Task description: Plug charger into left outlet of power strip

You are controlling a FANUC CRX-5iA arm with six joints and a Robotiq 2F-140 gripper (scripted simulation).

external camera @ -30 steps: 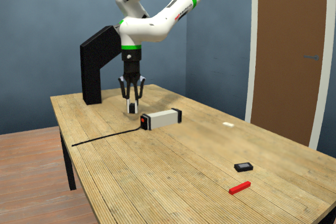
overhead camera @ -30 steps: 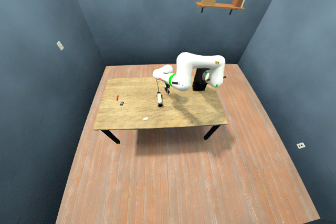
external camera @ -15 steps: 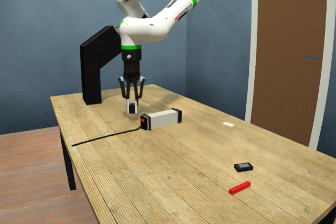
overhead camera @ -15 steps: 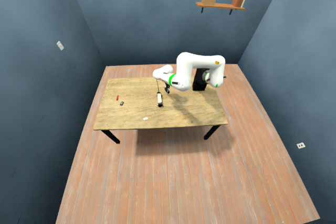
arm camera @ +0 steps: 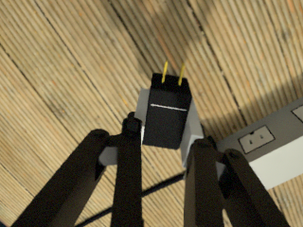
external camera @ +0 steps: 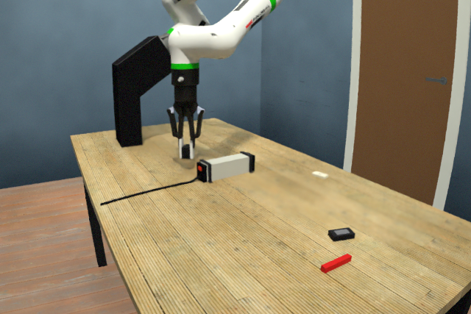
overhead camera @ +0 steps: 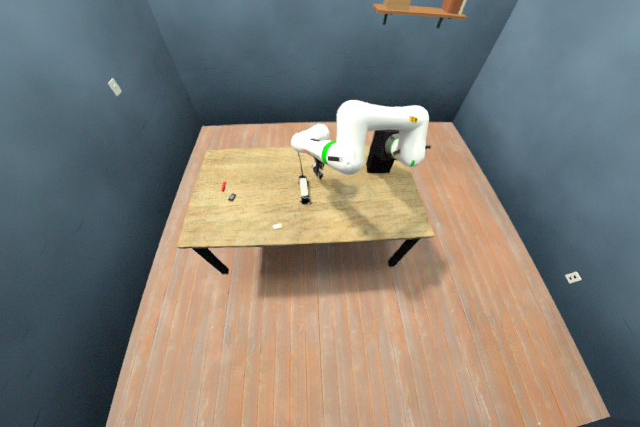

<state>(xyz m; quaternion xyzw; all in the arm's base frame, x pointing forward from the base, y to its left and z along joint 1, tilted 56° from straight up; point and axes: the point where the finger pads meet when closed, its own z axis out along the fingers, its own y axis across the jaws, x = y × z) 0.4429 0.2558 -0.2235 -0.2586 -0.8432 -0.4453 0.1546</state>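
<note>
The black charger lies 10 mm behind my hand, 10 mm to the left of it and 10 mm below it.
</note>
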